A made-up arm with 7 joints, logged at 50 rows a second.
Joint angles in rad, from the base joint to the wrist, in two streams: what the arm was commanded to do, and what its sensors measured. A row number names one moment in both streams.
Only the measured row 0 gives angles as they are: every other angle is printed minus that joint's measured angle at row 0.
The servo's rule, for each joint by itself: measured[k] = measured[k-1] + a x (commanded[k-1-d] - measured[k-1]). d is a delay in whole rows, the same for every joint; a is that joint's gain. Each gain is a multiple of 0.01, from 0.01 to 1. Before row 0 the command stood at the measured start. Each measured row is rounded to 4 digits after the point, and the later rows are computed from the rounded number. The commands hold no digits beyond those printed.
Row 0, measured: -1.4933, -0.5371, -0.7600, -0.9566, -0.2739, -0.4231, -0.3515
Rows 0 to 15, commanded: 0.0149, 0.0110, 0.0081, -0.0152, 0.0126, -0.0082, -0.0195; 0.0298, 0.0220, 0.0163, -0.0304, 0.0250, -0.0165, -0.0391; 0.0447, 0.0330, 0.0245, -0.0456, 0.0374, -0.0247, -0.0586; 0.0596, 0.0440, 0.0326, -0.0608, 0.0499, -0.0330, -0.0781; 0.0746, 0.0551, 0.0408, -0.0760, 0.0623, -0.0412, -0.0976; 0.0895, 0.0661, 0.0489, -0.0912, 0.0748, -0.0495, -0.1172; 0.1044, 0.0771, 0.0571, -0.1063, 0.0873, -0.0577, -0.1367; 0.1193, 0.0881, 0.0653, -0.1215, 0.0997, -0.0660, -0.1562; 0.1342, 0.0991, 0.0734, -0.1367, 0.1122, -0.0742, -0.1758; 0.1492, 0.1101, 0.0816, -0.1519, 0.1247, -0.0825, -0.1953; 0.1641, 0.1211, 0.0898, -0.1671, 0.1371, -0.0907, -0.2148; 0.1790, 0.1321, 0.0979, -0.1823, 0.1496, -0.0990, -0.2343; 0.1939, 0.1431, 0.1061, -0.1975, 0.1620, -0.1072, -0.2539; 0.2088, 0.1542, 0.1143, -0.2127, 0.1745, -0.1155, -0.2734; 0.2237, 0.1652, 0.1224, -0.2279, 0.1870, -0.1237, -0.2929; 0.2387, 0.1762, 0.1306, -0.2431, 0.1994, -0.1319, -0.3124
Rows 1 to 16, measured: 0.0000, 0.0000, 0.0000, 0.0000, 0.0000, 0.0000, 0.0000; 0.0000, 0.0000, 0.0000, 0.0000, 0.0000, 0.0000, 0.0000; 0.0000, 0.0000, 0.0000, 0.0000, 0.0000, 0.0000, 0.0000; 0.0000, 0.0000, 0.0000, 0.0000, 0.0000, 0.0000, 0.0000; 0.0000, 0.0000, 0.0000, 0.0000, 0.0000, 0.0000, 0.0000; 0.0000, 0.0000, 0.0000, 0.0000, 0.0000, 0.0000, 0.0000; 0.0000, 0.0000, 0.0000, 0.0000, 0.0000, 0.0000, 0.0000; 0.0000, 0.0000, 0.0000, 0.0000, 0.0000, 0.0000, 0.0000; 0.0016, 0.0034, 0.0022, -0.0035, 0.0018, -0.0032, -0.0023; 0.0047, 0.0092, 0.0060, -0.0097, 0.0050, -0.0084, -0.0067; 0.0091, 0.0166, 0.0110, -0.0180, 0.0095, -0.0148, -0.0129; 0.0147, 0.0251, 0.0168, -0.0278, 0.0152, -0.0219, -0.0207; 0.0213, 0.0344, 0.0233, -0.0389, 0.0218, -0.0294, -0.0299; 0.0288, 0.0442, 0.0302, -0.0509, 0.0292, -0.0372, -0.0404; 0.0371, 0.0544, 0.0375, -0.0636, 0.0373, -0.0452, -0.0520; 0.0461, 0.0648, 0.0450, -0.0769, 0.0460, -0.0533, -0.0645
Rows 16 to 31, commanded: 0.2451, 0.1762, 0.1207, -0.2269, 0.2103, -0.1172, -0.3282; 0.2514, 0.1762, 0.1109, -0.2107, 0.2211, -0.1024, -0.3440; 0.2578, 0.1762, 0.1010, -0.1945, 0.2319, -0.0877, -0.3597; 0.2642, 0.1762, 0.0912, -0.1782, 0.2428, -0.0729, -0.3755; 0.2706, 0.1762, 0.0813, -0.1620, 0.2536, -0.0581, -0.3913; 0.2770, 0.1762, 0.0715, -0.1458, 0.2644, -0.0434, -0.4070; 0.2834, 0.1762, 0.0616, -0.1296, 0.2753, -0.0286, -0.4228; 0.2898, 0.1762, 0.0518, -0.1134, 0.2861, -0.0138, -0.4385; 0.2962, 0.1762, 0.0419, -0.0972, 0.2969, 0.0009, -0.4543; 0.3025, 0.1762, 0.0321, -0.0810, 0.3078, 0.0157, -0.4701; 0.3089, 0.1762, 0.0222, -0.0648, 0.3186, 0.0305, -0.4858; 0.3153, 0.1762, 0.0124, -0.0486, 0.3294, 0.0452, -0.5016; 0.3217, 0.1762, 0.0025, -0.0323, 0.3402, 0.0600, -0.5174; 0.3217, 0.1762, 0.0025, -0.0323, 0.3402, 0.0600, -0.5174; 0.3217, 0.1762, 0.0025, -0.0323, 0.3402, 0.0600, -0.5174; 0.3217, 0.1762, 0.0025, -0.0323, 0.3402, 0.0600, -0.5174
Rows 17 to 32, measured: 0.0558, 0.0754, 0.0527, -0.0907, 0.0553, -0.0615, -0.0779; 0.0661, 0.0862, 0.0605, -0.1048, 0.0650, -0.0697, -0.0920; 0.0769, 0.0970, 0.0684, -0.1191, 0.0751, -0.0779, -0.1067; 0.0881, 0.1079, 0.0764, -0.1336, 0.0855, -0.0861, -0.1220; 0.0997, 0.1188, 0.0844, -0.1483, 0.0962, -0.0943, -0.1378; 0.1117, 0.1298, 0.0925, -0.1631, 0.1072, -0.1026, -0.1541; 0.1240, 0.1408, 0.1006, -0.1780, 0.1184, -0.1108, -0.1708; 0.1366, 0.1518, 0.1087, -0.1930, 0.1297, -0.1190, -0.1878; 0.1485, 0.1594, 0.1119, -0.2008, 0.1410, -0.1183, -0.2046; 0.1598, 0.1646, 0.1116, -0.2031, 0.1522, -0.1121, -0.2213; 0.1706, 0.1682, 0.1087, -0.2011, 0.1634, -0.1026, -0.2379; 0.1809, 0.1707, 0.1040, -0.1958, 0.1745, -0.0910, -0.2544; 0.1908, 0.1724, 0.0979, -0.1880, 0.1856, -0.0782, -0.2708; 0.2003, 0.1736, 0.0908, -0.1783, 0.1966, -0.0646, -0.2871; 0.2094, 0.1744, 0.0829, -0.1671, 0.2076, -0.0506, -0.3034; 0.2182, 0.1750, 0.0745, -0.1547, 0.2186, -0.0362, -0.3196
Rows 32 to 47, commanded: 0.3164, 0.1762, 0.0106, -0.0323, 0.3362, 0.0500, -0.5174; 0.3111, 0.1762, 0.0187, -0.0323, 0.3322, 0.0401, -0.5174; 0.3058, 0.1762, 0.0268, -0.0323, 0.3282, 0.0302, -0.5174; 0.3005, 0.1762, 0.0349, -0.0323, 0.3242, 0.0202, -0.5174; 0.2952, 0.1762, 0.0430, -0.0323, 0.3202, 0.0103, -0.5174; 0.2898, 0.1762, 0.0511, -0.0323, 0.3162, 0.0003, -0.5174; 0.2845, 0.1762, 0.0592, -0.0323, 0.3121, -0.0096, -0.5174; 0.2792, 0.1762, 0.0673, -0.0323, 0.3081, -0.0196, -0.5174; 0.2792, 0.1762, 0.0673, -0.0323, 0.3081, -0.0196, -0.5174; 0.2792, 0.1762, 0.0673, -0.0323, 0.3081, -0.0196, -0.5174; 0.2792, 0.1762, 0.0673, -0.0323, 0.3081, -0.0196, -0.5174; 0.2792, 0.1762, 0.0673, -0.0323, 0.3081, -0.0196, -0.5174; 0.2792, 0.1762, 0.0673, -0.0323, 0.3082, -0.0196, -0.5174; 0.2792, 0.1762, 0.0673, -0.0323, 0.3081, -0.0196, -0.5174; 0.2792, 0.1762, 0.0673, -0.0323, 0.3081, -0.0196, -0.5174; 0.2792, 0.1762, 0.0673, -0.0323, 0.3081, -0.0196, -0.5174
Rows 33 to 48, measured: 0.2268, 0.1754, 0.0657, -0.1415, 0.2296, -0.0217, -0.3358; 0.2351, 0.1756, 0.0566, -0.1276, 0.2405, -0.0071, -0.3519; 0.2432, 0.1758, 0.0473, -0.1132, 0.2514, 0.0076, -0.3680; 0.2511, 0.1759, 0.0379, -0.0983, 0.2623, 0.0223, -0.3840; 0.2589, 0.1760, 0.0283, -0.0831, 0.2732, 0.0370, -0.4000; 0.2658, 0.1761, 0.0213, -0.0714, 0.2826, 0.0460, -0.4141; 0.2719, 0.1761, 0.0162, -0.0624, 0.2907, 0.0515, -0.4265; 0.2774, 0.1761, 0.0125, -0.0555, 0.2976, 0.0548, -0.4374; 0.2817, 0.1761, 0.0120, -0.0502, 0.3030, 0.0529, -0.4470; 0.2849, 0.1761, 0.0138, -0.0461, 0.3071, 0.0479, -0.4554; 0.2872, 0.1761, 0.0173, -0.0429, 0.3101, 0.0410, -0.4628; 0.2887, 0.1761, 0.0221, -0.0405, 0.3121, 0.0329, -0.4694; 0.2894, 0.1761, 0.0277, -0.0386, 0.3132, 0.0241, -0.4752; 0.2894, 0.1761, 0.0340, -0.0372, 0.3136, 0.0148, -0.4803; 0.2889, 0.1761, 0.0408, -0.0361, 0.3134, 0.0053, -0.4848; 0.2878, 0.1761, 0.0480, -0.0352, 0.3127, -0.0044, -0.4887
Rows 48 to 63, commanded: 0.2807, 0.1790, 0.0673, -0.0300, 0.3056, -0.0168, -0.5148; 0.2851, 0.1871, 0.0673, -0.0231, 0.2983, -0.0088, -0.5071; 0.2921, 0.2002, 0.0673, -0.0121, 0.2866, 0.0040, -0.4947; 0.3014, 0.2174, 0.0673, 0.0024, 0.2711, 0.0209, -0.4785; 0.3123, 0.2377, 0.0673, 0.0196, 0.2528, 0.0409, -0.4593; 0.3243, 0.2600, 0.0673, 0.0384, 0.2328, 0.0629, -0.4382; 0.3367, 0.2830, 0.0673, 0.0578, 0.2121, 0.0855, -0.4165; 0.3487, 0.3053, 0.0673, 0.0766, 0.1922, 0.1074, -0.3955; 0.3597, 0.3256, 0.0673, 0.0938, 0.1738, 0.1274, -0.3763; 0.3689, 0.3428, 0.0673, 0.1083, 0.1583, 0.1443, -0.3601; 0.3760, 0.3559, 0.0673, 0.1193, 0.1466, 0.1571, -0.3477; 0.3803, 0.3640, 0.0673, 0.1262, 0.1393, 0.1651, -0.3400; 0.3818, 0.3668, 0.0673, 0.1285, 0.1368, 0.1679, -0.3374; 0.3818, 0.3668, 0.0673, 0.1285, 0.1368, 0.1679, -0.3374; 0.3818, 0.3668, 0.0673, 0.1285, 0.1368, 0.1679, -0.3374; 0.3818, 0.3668, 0.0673, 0.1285, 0.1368, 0.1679, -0.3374
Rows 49 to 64, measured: 0.2869, 0.1761, 0.0532, -0.0345, 0.3121, -0.0103, -0.4921; 0.2861, 0.1761, 0.0570, -0.0340, 0.3115, -0.0139, -0.4951; 0.2853, 0.1761, 0.0598, -0.0336, 0.3110, -0.0161, -0.4978; 0.2846, 0.1761, 0.0618, -0.0333, 0.3106, -0.0175, -0.5002; 0.2840, 0.1761, 0.0633, -0.0331, 0.3103, -0.0183, -0.5023; 0.2835, 0.1761, 0.0644, -0.0329, 0.3100, -0.0188, -0.5041; 0.2830, 0.1761, 0.0652, -0.0328, 0.3097, -0.0191, -0.5057; 0.2826, 0.1761, 0.0658, -0.0327, 0.3095, -0.0193, -0.5071; 0.2824, 0.1770, 0.0662, -0.0321, 0.3090, -0.0183, -0.5080; 0.2827, 0.1801, 0.0665, -0.0300, 0.3075, -0.0146, -0.5079; 0.2837, 0.1863, 0.0667, -0.0259, 0.3046, -0.0073, -0.5063; 0.2856, 0.1959, 0.0669, -0.0194, 0.2999, 0.0037, -0.5030; 0.2885, 0.2089, 0.0670, -0.0104, 0.2933, 0.0182, -0.4978; 0.2924, 0.2247, 0.0671, 0.0008, 0.2848, 0.0356, -0.4906; 0.2973, 0.2428, 0.0672, 0.0139, 0.2746, 0.0551, -0.4817; 0.3030, 0.2622, 0.0672, 0.0283, 0.2631, 0.0755, -0.4714
